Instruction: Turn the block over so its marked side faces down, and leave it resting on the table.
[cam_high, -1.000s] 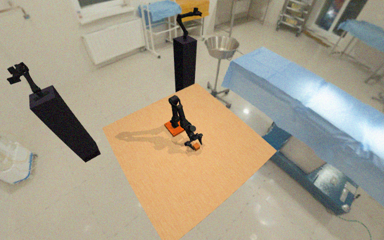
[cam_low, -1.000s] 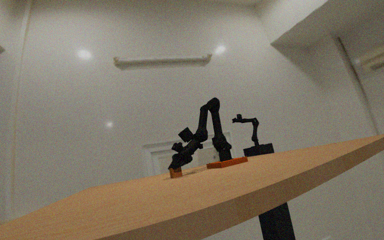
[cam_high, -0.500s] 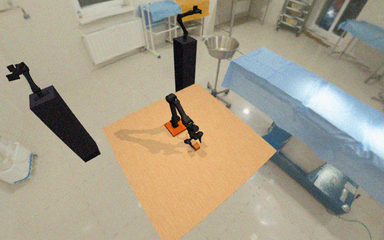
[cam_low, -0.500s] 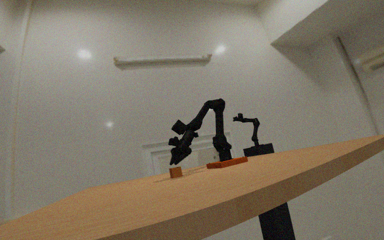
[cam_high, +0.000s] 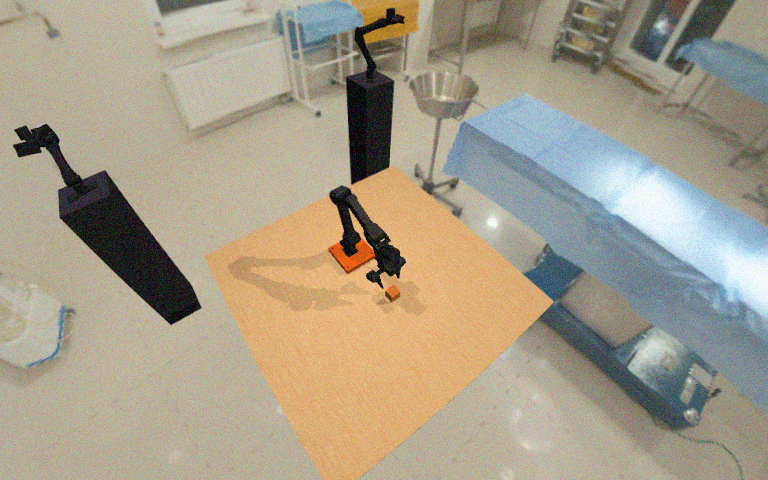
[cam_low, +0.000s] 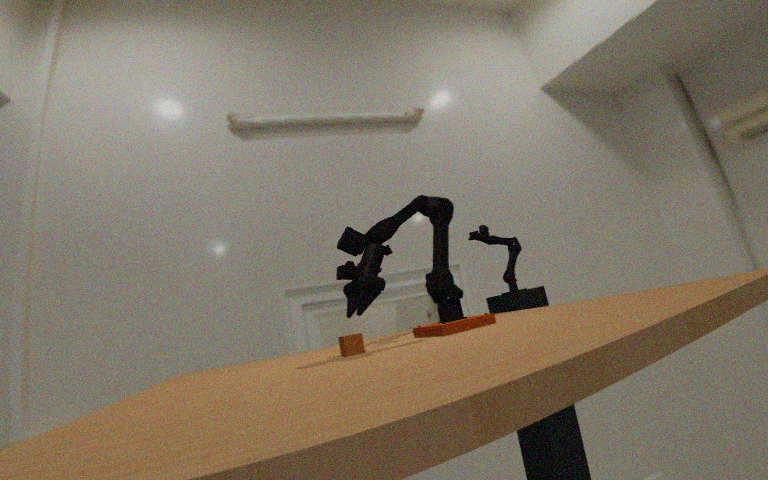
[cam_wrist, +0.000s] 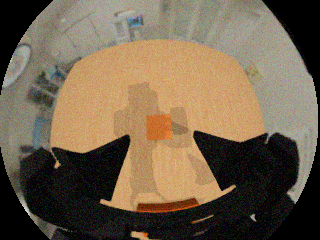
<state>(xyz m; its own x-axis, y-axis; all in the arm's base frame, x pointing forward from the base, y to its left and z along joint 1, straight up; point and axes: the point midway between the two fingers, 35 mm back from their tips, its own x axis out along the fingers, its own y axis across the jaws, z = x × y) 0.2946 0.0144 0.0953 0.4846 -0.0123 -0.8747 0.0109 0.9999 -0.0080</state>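
The orange block lies 7 cm below my gripper tip and 1 cm ahead of it.
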